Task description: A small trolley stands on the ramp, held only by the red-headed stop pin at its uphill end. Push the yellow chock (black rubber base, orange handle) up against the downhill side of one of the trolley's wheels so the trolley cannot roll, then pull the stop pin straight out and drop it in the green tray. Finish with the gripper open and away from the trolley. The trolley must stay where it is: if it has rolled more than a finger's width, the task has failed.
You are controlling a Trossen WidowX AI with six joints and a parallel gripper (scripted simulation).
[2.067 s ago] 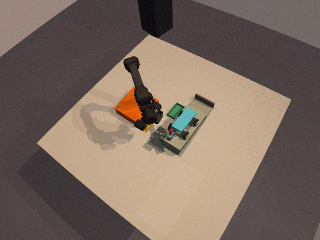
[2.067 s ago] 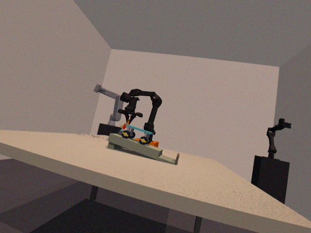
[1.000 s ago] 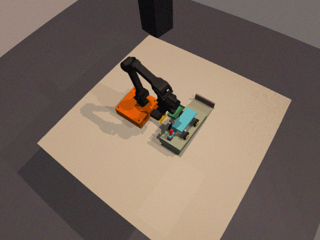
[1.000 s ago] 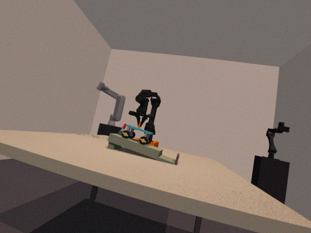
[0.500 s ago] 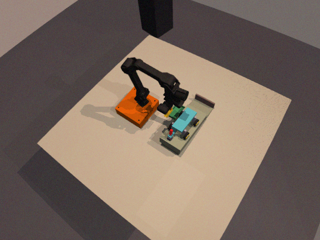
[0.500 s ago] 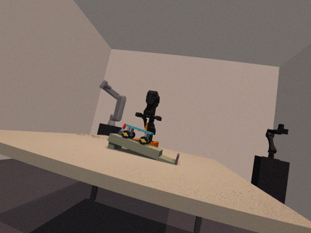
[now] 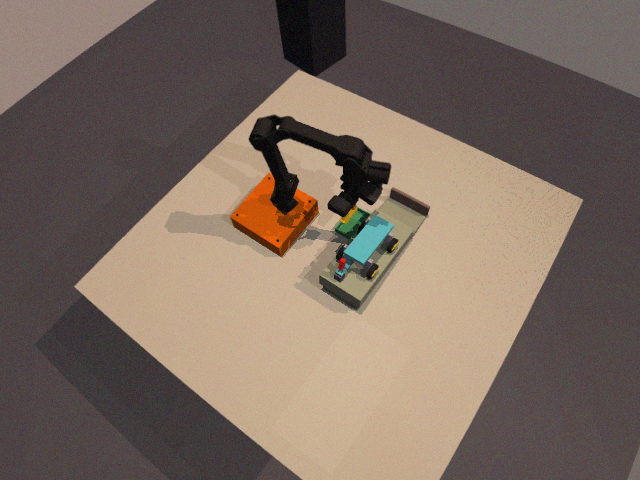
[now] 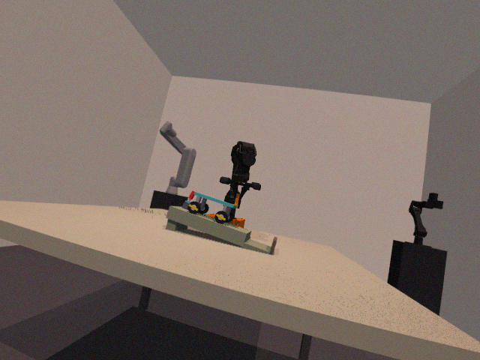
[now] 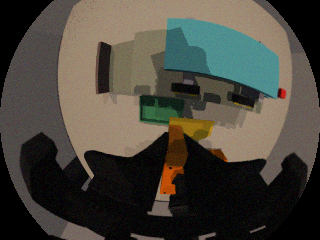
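My gripper tip is now 120 mm short of the red-headed stop pin, 170 mm to the left of it and 30 mm above it. Round my gripper tip: trolley 120 mm ahead, 60 mm to the right, 50 mm below; then yellow chock 20 mm to the right, 10 mm below; then green tray 20 mm behind, 20 mm to the left, 170 mm below.
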